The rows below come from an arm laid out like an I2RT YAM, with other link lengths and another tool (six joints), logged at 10 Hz.
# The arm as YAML. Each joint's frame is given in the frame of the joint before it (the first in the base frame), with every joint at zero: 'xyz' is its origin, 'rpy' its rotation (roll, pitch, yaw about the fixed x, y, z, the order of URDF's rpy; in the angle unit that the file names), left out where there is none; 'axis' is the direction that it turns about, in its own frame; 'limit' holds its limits. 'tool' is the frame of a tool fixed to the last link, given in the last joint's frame.
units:
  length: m
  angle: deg
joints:
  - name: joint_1
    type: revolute
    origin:
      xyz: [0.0, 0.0, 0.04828]
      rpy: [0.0, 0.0, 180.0]
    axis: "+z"
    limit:
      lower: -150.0
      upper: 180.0
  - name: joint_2
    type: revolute
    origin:
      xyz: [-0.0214, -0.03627, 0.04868]
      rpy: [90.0, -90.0, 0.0]
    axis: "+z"
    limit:
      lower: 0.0
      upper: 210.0
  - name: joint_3
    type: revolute
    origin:
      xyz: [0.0, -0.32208, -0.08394]
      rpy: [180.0, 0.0, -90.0]
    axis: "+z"
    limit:
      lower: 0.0
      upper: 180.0
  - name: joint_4
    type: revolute
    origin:
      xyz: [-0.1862, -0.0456, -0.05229]
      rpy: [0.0, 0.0, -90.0]
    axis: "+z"
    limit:
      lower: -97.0
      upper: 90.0
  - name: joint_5
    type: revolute
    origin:
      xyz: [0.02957, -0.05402, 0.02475]
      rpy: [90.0, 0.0, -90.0]
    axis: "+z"
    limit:
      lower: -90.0
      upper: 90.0
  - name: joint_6
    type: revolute
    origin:
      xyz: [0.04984, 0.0, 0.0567]
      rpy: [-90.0, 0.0, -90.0]
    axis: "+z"
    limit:
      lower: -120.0
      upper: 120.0
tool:
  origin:
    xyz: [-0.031, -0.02, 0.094]
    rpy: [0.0, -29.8, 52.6]
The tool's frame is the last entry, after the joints.
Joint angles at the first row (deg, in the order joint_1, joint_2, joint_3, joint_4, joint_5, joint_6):
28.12 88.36 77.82 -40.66 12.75 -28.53
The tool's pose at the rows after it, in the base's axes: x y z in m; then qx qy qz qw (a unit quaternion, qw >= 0):
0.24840 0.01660 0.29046 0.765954 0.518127 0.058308 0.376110
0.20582 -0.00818 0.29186 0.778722 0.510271 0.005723 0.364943
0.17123 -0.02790 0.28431 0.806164 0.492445 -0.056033 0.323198
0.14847 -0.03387 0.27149 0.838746 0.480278 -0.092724 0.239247
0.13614 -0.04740 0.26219 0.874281 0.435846 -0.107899 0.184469
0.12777 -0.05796 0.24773 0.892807 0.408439 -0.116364 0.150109
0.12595 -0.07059 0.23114 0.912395 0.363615 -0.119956 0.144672
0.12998 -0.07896 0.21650 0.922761 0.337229 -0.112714 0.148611
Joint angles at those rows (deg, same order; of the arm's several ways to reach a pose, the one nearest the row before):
27.81 79.83 78.59 -52.88 19.11 -19.99
27.73 75.50 78.59 -63.64 20.21 -16.25
24.31 73.84 78.59 -72.60 17.34 -12.03
16.12 73.87 78.41 -77.06 7.77 -12.10
4.88 73.91 77.08 -77.43 1.48 -14.39
-3.94 73.91 73.30 -75.42 -2.68 -18.00
-9.60 73.91 68.25 -69.98 -2.85 -17.97
-12.65 74.13 63.83 -63.81 -2.85 -18.00

